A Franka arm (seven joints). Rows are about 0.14 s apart.
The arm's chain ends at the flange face. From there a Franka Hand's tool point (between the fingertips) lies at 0.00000 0.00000 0.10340 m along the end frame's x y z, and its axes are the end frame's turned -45 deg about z.
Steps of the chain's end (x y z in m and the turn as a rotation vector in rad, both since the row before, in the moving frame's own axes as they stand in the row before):
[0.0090, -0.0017, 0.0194, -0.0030, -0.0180, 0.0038]
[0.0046, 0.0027, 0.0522, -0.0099, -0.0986, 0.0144]
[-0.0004, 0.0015, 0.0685, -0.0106, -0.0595, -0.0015]
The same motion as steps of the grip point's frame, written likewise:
[0.0060, 0.0041, 0.0194, 0.0106, -0.0148, 0.0038]
[-0.0065, -0.0014, 0.0517, 0.0627, -0.0767, 0.0144]
[-0.0065, -0.0028, 0.0683, 0.0346, -0.0496, -0.0015]

